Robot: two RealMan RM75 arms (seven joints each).
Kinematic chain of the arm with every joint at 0, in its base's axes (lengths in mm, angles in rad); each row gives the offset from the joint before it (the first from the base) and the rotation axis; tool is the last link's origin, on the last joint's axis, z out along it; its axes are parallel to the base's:
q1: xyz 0 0 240.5 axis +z
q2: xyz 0 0 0 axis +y
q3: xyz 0 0 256 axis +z
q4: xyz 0 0 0 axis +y
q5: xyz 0 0 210 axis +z
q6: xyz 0 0 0 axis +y
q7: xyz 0 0 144 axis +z
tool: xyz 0 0 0
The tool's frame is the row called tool.
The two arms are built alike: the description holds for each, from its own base.
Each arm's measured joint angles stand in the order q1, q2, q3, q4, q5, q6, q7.
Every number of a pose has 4 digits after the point. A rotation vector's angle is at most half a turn.
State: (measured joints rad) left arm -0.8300 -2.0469 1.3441 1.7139 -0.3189 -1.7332 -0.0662; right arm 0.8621 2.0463 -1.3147 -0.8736 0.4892 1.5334 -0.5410
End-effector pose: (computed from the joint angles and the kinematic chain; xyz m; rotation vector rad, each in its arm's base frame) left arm -0.0643 0.3798 0.0763 -2.0997 -1.0928 0.1929; right arm 0.1969 0.3803 -0.0239 -2.5615 1.1580 -0.7370
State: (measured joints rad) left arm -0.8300 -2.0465 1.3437 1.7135 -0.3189 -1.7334 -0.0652; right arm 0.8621 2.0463 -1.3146 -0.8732 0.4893 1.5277 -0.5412
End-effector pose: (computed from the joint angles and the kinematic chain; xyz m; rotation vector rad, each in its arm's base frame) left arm -0.0645 0.3799 0.0765 -2.0997 -1.0924 0.1937; right arm 0.1969 0.3810 -0.0240 -2.5597 1.1549 -0.7317
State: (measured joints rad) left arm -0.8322 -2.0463 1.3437 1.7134 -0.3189 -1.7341 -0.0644; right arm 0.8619 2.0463 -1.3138 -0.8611 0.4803 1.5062 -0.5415
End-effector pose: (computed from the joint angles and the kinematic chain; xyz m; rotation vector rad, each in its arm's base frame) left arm -0.0638 0.3800 0.0765 -2.1012 -1.0896 0.1940; right arm 0.2000 0.3829 -0.0246 -2.5451 1.1514 -0.7289
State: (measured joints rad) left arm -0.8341 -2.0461 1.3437 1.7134 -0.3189 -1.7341 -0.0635; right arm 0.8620 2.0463 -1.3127 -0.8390 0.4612 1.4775 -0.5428
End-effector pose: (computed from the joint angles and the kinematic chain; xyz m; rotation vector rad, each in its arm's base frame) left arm -0.0631 0.3801 0.0766 -2.1025 -1.0866 0.1935; right arm 0.2062 0.3849 -0.0254 -2.5215 1.1475 -0.7378
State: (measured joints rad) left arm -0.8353 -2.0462 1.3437 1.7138 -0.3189 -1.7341 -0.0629; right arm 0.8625 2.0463 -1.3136 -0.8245 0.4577 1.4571 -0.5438
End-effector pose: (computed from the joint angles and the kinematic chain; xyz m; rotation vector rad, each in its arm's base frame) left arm -0.0625 0.3802 0.0766 -2.1035 -1.0844 0.1929; right arm 0.2089 0.3862 -0.0267 -2.5124 1.1457 -0.7347
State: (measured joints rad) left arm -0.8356 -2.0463 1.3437 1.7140 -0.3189 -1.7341 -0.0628; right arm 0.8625 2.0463 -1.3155 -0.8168 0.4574 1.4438 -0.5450
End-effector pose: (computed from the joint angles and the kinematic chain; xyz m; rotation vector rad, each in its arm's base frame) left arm -0.0624 0.3802 0.0766 -2.1039 -1.0838 0.1926; right arm 0.2103 0.3870 -0.0276 -2.5085 1.1423 -0.7310
